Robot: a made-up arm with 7 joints. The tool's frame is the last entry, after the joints.
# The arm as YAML. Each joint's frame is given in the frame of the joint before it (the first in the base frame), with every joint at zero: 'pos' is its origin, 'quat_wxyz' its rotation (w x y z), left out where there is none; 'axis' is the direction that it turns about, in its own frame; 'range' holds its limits. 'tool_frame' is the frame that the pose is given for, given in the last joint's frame.
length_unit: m
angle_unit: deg
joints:
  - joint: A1
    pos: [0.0, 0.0, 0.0]
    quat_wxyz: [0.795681, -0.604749, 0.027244, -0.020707]
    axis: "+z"
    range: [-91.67, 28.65]
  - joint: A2
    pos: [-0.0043, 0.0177, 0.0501]
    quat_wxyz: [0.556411, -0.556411, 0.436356, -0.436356]
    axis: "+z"
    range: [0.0, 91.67]
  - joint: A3
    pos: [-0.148, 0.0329, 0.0]
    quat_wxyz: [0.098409, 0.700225, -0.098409, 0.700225]
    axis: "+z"
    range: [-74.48, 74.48]
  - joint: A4
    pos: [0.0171, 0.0, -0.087]
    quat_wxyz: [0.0, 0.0, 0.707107, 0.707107]
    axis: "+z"
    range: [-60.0, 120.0]
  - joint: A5
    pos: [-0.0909, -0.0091, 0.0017]
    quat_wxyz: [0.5, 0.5, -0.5, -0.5]
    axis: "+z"
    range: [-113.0, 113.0]
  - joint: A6
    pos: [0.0, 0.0, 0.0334]
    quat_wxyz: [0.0, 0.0, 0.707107, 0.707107]
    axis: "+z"
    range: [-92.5, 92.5]
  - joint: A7
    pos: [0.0, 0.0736, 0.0]
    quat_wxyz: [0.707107, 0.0, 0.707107, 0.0]
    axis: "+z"
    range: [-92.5, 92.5]
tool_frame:
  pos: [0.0, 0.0, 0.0]
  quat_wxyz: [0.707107, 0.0, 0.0, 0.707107]
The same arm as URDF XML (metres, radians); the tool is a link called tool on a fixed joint. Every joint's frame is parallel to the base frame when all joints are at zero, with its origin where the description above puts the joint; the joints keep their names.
<robot name="arm">
<joint name="A1" type="revolute"><parent link="base_link"/><child link="link1"/><origin xyz="0 0 0" rpy="0 0 0"/><axis xyz="0.068403 0.961235 0.26711"/><limit lower="-1.5999" upper="0.5"/></joint>
<joint name="A2" type="revolute"><parent link="link1"/><child link="link2"/><origin xyz="-0.0009 0.0532 -0.0036" rpy="0 0 0"/><axis xyz="0.968889 -0.0002 -0.247497"/><limit lower="0" upper="1.5999"/></joint>
<joint name="A3" type="revolute"><parent link="link2"/><child link="link3"/><origin xyz="-0.0374 0.0092 -0.1466" rpy="0 0 0"/><axis xyz="0.247497 -0.0001 0.968889"/><limit lower="-1.2999" upper="1.2999"/></joint>
<joint name="A4" type="revolute"><parent link="link3"/><child link="link4"/><origin xyz="-0.005 0 -0.0885" rpy="0 0 0"/><axis xyz="0.0002 1 0"/><limit lower="-1.0472" upper="2.0944"/></joint>
<joint name="A5" type="revolute"><parent link="link4"/><child link="link5"/><origin xyz="0.0858 0.0017 -0.0313" rpy="0 0 0"/><axis xyz="0.968889 -0.0002 -0.247497"/><limit lower="-1.9722" upper="1.9722"/></joint>
<joint name="A6" type="revolute"><parent link="link5"/><child link="link6"/><origin xyz="0.0324 0 -0.0083" rpy="0 0 0"/><axis xyz="0.0002 1 0"/><limit lower="-1.6144" upper="1.6144"/></joint>
<joint name="A7" type="revolute"><parent link="link6"/><child link="link7"/><origin xyz="0.0713 0 -0.0182" rpy="0 0 0"/><axis xyz="0.247497 -0.0001 0.968889"/><limit lower="-1.6144" upper="1.6144"/></joint>
<joint name="tool_joint" type="fixed"><parent link="link7"/><child link="tool"/><origin xyz="0 0 0" rpy="0 0.2501 -0.0002"/></joint>
<link name="base_link"/>
<link name="link1"/>
<link name="link2"/>
<link name="link3"/>
<link name="link4"/>
<link name="link5"/>
<link name="link6"/>
<link name="link7"/>
<link name="tool"/>
</robot>

